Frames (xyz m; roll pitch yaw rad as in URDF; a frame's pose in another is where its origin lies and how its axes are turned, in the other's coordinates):
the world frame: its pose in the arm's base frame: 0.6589 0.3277 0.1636 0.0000 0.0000 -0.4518
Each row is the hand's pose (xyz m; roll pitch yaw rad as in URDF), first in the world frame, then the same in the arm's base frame.
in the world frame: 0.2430 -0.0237 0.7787 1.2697 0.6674 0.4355
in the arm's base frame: 0.8672 0.2003 0.9423 1.2697 0.6674 -0.0163
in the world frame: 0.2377 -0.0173 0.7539 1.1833 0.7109 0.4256
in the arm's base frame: 0.8652 0.2084 0.9175 1.1833 0.7109 -0.0262
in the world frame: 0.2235 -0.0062 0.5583 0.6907 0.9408 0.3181
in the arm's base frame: 0.8573 0.2245 0.7219 0.6907 0.9408 -0.1337
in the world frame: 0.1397 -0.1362 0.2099 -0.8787 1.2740 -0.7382
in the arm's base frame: 0.7251 0.1442 0.3735 -0.8787 1.2740 -1.1900
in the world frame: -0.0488 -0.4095 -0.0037 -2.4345 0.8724 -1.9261
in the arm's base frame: 0.4362 -0.0194 0.1599 -2.4345 0.8724 -2.3779
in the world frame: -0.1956 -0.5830 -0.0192 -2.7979 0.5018 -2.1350
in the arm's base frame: 0.2284 -0.1114 0.1444 -2.7979 0.5018 -2.5868
